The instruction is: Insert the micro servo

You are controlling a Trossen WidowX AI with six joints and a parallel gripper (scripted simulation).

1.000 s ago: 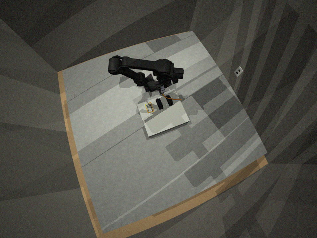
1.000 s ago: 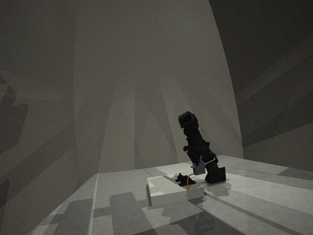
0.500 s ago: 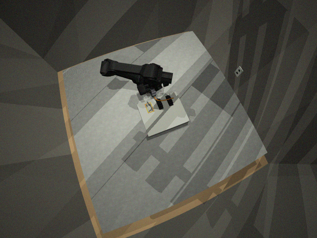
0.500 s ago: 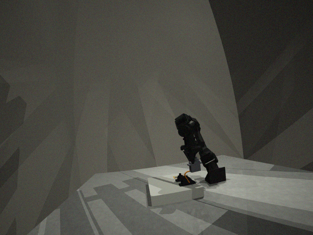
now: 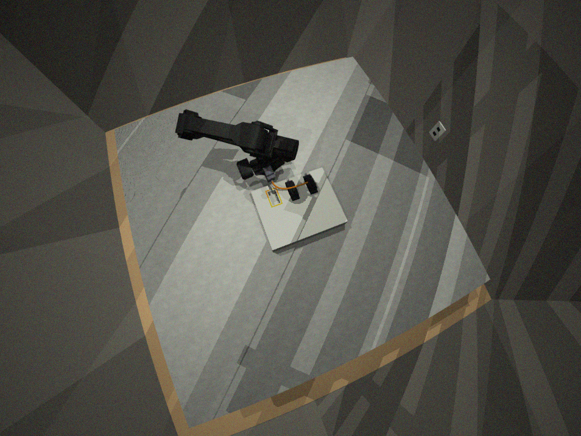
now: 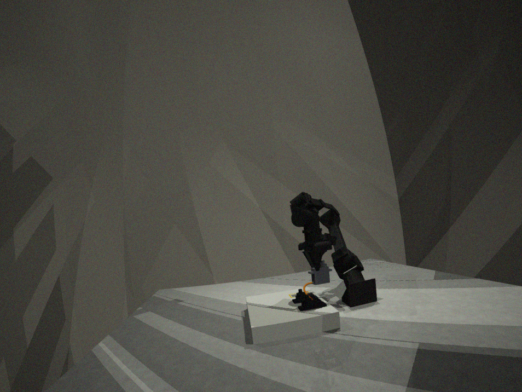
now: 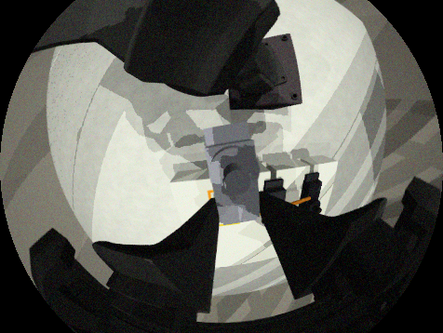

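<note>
Now: the white deck 180 mm ahead of my gripper tip, 100 mm below it and 40 mm to the left of it.
</note>
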